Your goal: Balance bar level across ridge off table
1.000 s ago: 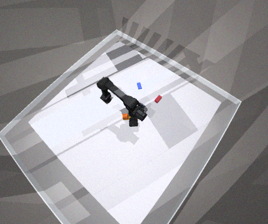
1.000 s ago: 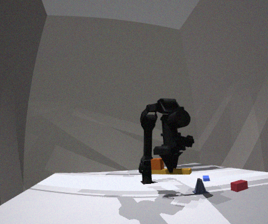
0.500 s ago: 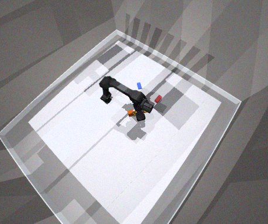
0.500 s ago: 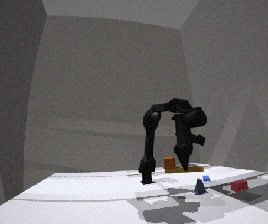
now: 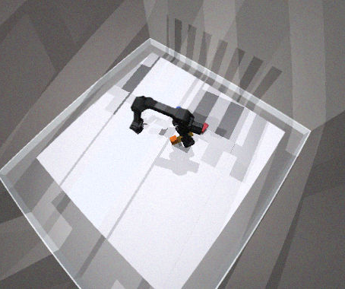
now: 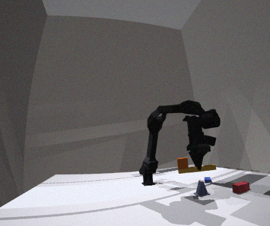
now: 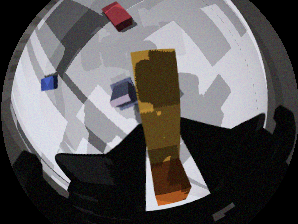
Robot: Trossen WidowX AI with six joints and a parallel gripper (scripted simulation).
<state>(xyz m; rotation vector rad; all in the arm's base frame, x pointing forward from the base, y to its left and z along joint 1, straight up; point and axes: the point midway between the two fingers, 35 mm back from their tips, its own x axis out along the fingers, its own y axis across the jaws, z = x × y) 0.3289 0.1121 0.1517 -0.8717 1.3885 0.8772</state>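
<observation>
My gripper tip is now 4 cm short of the red block, 19 cm to the right of it and 10 cm above it. Also, from my gripper tip: blue block 18 cm behind, 19 cm to the left, 11 cm below.
</observation>
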